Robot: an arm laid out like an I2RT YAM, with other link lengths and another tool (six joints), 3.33 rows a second.
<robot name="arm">
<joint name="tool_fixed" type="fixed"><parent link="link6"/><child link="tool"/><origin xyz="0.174 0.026 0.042" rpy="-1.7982 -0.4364 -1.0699"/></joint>
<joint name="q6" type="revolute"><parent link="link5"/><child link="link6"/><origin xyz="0.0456 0 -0.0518"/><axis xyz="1 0 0"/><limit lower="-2.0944" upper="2.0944"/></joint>
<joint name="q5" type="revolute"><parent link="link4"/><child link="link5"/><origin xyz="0.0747 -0.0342 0.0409"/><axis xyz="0 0 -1"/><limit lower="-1.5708" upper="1.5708"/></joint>
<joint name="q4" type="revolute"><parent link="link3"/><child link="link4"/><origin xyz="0.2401 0.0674 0.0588"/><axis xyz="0 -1 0"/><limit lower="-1.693" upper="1.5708"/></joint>
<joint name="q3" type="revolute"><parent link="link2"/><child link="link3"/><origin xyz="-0.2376 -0.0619 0"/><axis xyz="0 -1 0"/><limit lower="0" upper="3.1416"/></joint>
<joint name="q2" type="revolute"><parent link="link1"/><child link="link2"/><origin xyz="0.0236 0.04 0.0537"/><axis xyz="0 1 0"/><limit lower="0" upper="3.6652"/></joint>
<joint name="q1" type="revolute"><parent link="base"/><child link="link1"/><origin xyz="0 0 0.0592"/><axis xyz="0 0 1"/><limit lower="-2.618" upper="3.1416"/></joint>
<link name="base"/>
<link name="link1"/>
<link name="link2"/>
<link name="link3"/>
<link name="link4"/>
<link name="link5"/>
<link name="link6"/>
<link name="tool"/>
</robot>
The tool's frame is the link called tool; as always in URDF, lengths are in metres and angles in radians.
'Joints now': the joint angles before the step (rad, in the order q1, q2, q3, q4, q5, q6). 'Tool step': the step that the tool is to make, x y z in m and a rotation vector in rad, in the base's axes. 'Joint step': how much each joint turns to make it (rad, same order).
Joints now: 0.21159 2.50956 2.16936 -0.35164 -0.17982 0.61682
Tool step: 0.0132 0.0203 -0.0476 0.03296 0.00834 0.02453
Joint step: 0.01667 0.16474 0.10127 0.06668 -0.02770 0.02160
